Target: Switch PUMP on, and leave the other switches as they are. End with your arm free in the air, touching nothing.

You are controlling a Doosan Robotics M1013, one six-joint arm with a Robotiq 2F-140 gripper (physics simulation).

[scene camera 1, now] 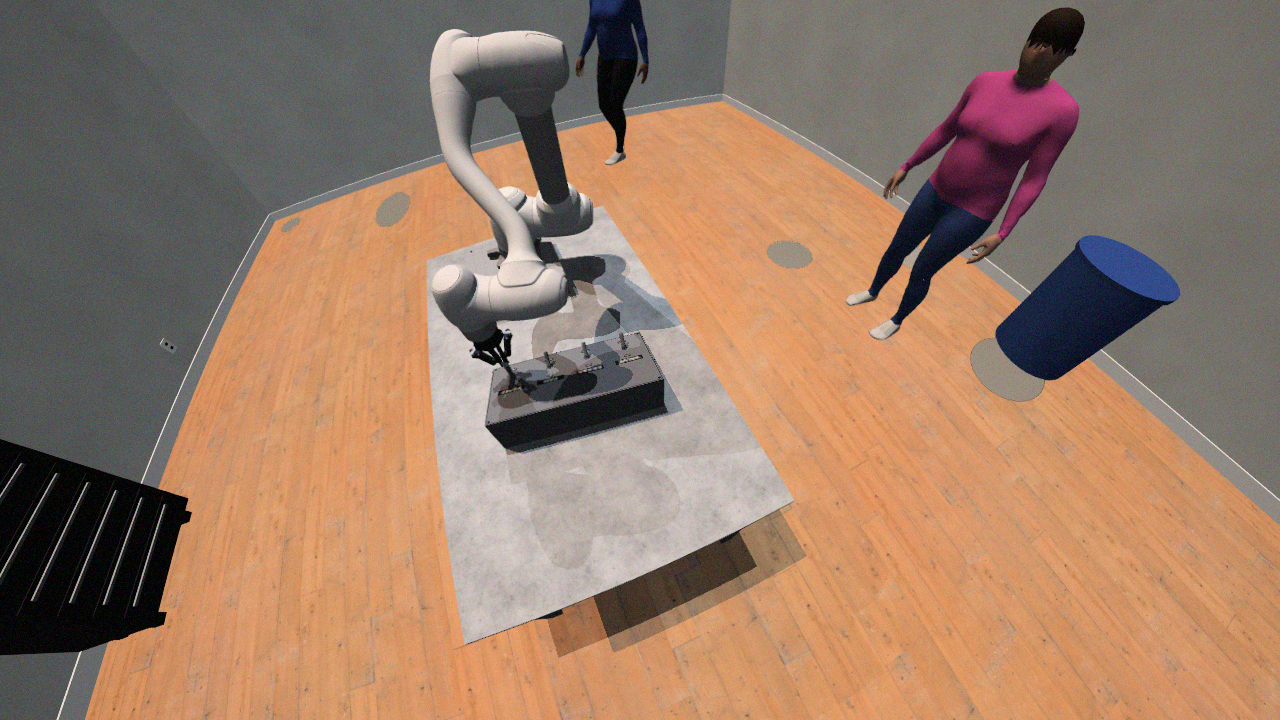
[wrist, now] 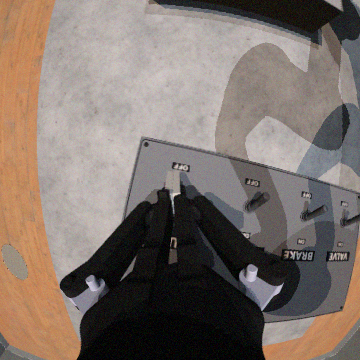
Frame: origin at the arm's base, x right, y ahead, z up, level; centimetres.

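Where they show: gripper, between the fingertips: (scene camera 1: 508, 368) (wrist: 174, 179).
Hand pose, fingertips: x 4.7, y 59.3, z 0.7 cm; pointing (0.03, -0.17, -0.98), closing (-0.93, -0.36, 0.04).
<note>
After its pixels a point has its place.
A dark grey switch box (scene camera 1: 586, 410) @[z 0.4, x -17.3, y 79.8 cm] (wrist: 150, 159) @[z -2.5, x 8.8, y 57.9 cm] stands on the table. My gripper (scene camera 1: 511, 379) @[z 0.6, x 4.7, y 59.3 cm] (wrist: 174, 179) @[z 0.6, x 4.7, y 59.3 cm] is shut and empty. Its tips are low over the box's end, just below an OFF label (wrist: 181, 167) @[z -2.3, x 3.9, y 57.9 cm] in the wrist view. The PUMP switch is hidden by the fingers there, and its label is mostly covered; I cannot tell its position or whether the tips touch it. The FAN lever (scene camera 1: 549, 360) @[z 1.0, x -8.6, y 60.1 cm] (wrist: 257, 201) @[z 1.8, x -7.4, y 59.2 cm], the BRAKE lever (scene camera 1: 584, 349) @[z 1.5, x -19.8, y 59.1 cm] (wrist: 315, 212) @[z 1.6, x -19.4, y 58.7 cm] and the VALVE lever (scene camera 1: 622, 340) @[z 1.3, x -31.9, y 58.7 cm] (wrist: 351, 219) @[z 1.0, x -31.4, y 58.3 cm] stand in a row beside it, apart from the gripper.
The grey table (scene camera 1: 617, 546) @[z -9.6, x -17.9, y 115.3 cm] (wrist: 90, 100) @[z -9.6, x 24.0, y 50.5 cm] carries the box and the arm's base. A dark block (wrist: 250, 14) @[z -9.4, x -1.8, y 23.0 cm] lies across the top of the wrist view. A person in pink (scene camera 1: 1011, 134), a person in blue (scene camera 1: 615, 31) and a blue barrel (scene camera 1: 1074, 313) stand off the table.
</note>
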